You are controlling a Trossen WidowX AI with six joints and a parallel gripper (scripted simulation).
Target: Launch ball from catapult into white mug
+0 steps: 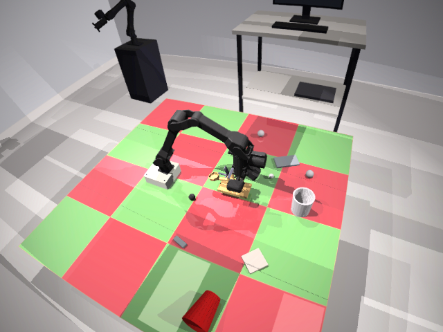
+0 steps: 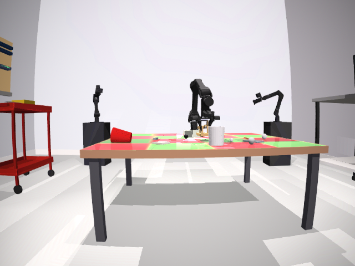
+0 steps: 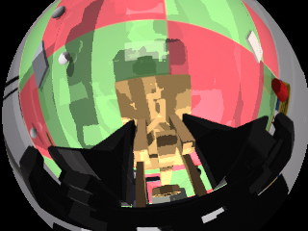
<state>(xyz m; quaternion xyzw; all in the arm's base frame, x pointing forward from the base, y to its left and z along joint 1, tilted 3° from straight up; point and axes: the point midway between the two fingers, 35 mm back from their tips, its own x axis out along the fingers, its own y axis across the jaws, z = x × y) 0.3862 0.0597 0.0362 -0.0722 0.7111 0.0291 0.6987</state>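
Right now the dark ball is 19 cm behind my gripper tip, 12 cm to the right of it and 5 cm below it. From my gripper tip the other things lie so: wooden catapult (7 cm behind, 2 cm above, 1 cm to the left); small white ball (16 cm to the left, 9 cm ahead, 5 cm below); white mug (27 cm ahead, 4 cm to the left, 3 cm below).
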